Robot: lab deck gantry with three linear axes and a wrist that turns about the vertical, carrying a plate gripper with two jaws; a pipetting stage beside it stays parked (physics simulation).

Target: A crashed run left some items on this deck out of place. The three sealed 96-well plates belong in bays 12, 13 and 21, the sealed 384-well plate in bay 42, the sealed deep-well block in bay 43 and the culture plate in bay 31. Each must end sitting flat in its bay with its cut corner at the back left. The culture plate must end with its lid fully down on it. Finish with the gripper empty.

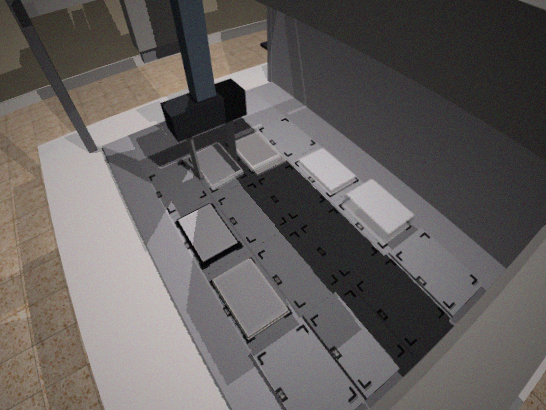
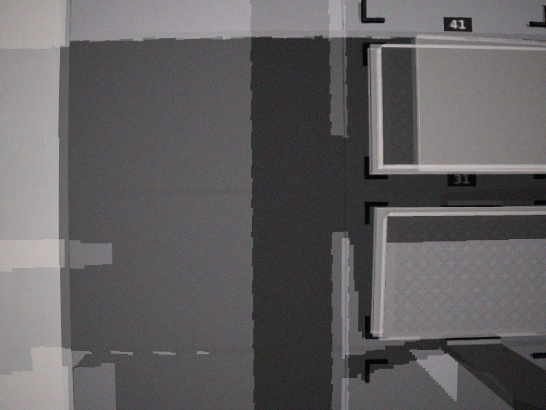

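Pixels of known places: gripper, fingertip midpoint: (image 1: 216, 166) (image 2: 466, 270); robot's base at its link origin: (image 1: 151, 177).
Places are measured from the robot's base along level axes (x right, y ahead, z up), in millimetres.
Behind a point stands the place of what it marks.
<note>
My gripper (image 1: 216, 166) @[x -150, y 64, z 6 mm] (image 2: 472, 272) @[x -150, y 64, z 6 mm] is low at bay 21, shut on a sealed 96-well plate (image 1: 218, 162) @[x -155, y 69, z 19 mm] (image 2: 465, 290) @[x -139, y 56, z 18 mm], its jaws against the long edges. The plate lies within the bay's marks; I cannot tell whether it bears fully on the deck. The culture plate (image 1: 258, 149) @[x -261, y 85, z 19 mm] (image 2: 480, 105) @[x -256, y 66, z 20 mm] is in bay 31, its lid apparently down. A dark-skirted sealed plate (image 1: 209, 232) @[x -46, y 235, z 14 mm] sits in bay 12, and a pale sealed plate (image 1: 250, 297) @[x -42, y 398, z 14 mm] in bay 13. The white 384-well plate (image 1: 327, 169) @[x -361, y 234, z 15 mm] is in bay 42. The taller deep-well block (image 1: 380, 205) @[x -363, y 395, z 42 mm] is in bay 43. Their cut corners are unclear.
The dark gripper body (image 1: 202, 112) @[x -132, y 94, z 186 mm] hangs from a vertical column (image 1: 194, 50) @[x -142, y 84, z 304 mm] over the far left of the deck. The 41 label (image 2: 457, 24) @[x -318, y 64, z 0 mm] lies behind the culture plate. A pale rim (image 1: 75, 250) @[x 216, y 96, z -10 mm] runs along the deck's front, and a grey wall (image 1: 390, 150) @[x -500, y 298, z 55 mm] stands behind the back row.
</note>
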